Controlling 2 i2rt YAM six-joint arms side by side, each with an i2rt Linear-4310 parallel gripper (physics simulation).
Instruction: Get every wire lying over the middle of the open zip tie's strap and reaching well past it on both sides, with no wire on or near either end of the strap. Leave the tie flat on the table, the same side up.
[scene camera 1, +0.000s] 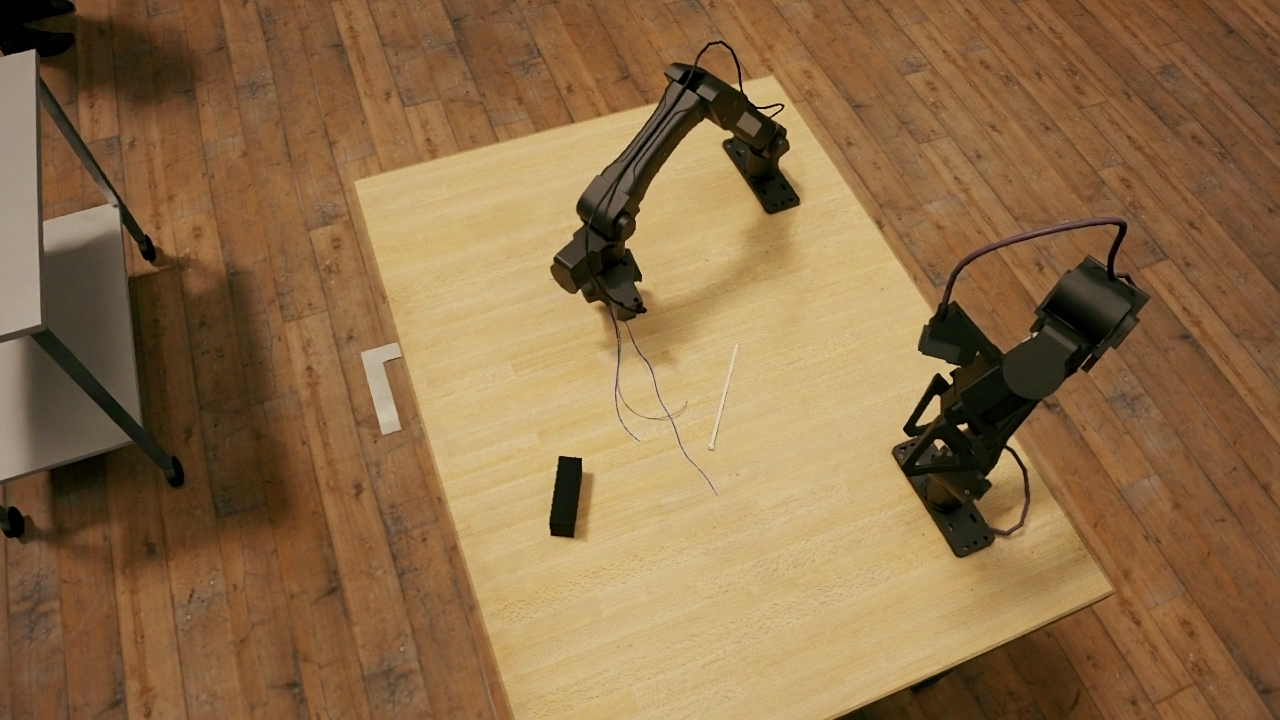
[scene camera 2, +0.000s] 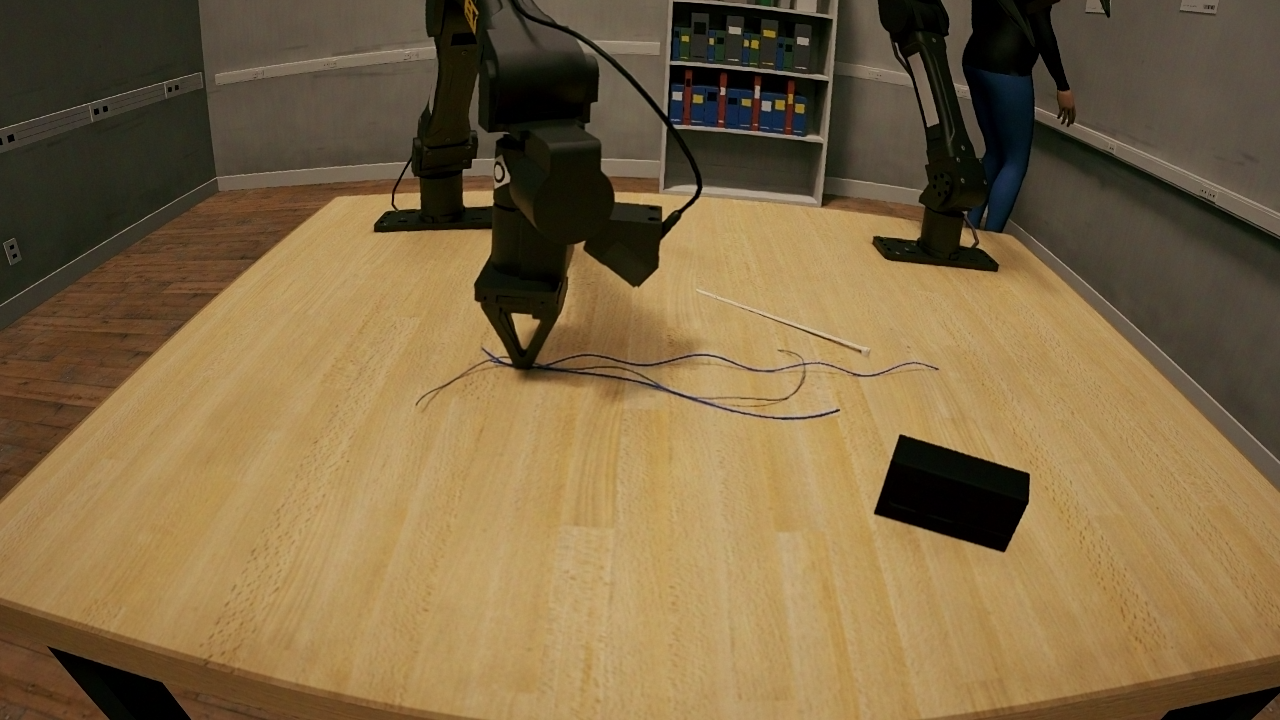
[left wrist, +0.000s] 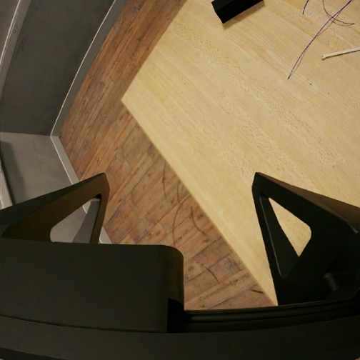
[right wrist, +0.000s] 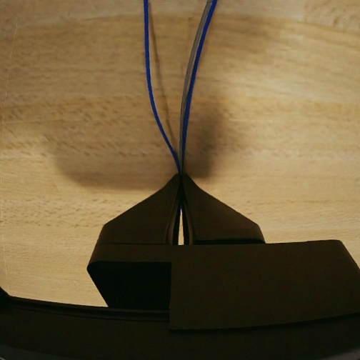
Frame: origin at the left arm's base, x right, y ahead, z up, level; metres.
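Seen in the pictures: left gripper, fingertip midpoint: (scene camera 1: 905, 452) (scene camera 2: 1069, 29); right gripper, fingertip midpoint: (scene camera 1: 607, 303) (scene camera 2: 523, 367); left arm's base, link origin: (scene camera 1: 941, 495) (scene camera 2: 936, 257); right arm's base, link origin: (scene camera 1: 759, 173) (scene camera 2: 442, 221).
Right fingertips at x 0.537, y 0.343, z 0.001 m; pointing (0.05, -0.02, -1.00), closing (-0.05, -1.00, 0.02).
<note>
Offsets run from my right fingertips to a thing's top centre. "spot": to the spot under its first point.
The white zip tie {spot: dy -0.105, dx -0.247, dz +0.001 m} (scene camera 1: 724, 396) (scene camera 2: 784, 320) (left wrist: 341, 53) lies flat and straight, with its head toward the bottom in scene camera 1. A long blue wire {spot: dy -0.005, dx -0.228, dz +0.003 m} (scene camera 1: 666, 407) (scene camera 2: 863, 375), a shorter blue wire (scene camera 1: 617, 385) (scene camera 2: 778, 417) and a grey wire {spot: dy +0.036, dx -0.225, dz +0.001 m} (scene camera 1: 640, 415) (scene camera 2: 803, 380) (right wrist: 189, 75) lie beside the tie; none crosses its strap. My right gripper (scene camera 2: 524, 365) (right wrist: 180, 181) is shut on all three wires near one end, low at the table. Their short ends stick out behind it. My left gripper (left wrist: 180, 180) is open and empty, high near its own base, far from the tie.
A black block {dy +0.200, dx -0.320, dz +0.049 m} (scene camera 1: 565, 497) (scene camera 2: 951, 492) (left wrist: 237, 7) stands on the table, toward the front right in scene camera 2. The table's edge runs diagonally below the left gripper in the left wrist view. A white cart (scene camera 1: 19, 188) stands off the table in scene camera 1.
</note>
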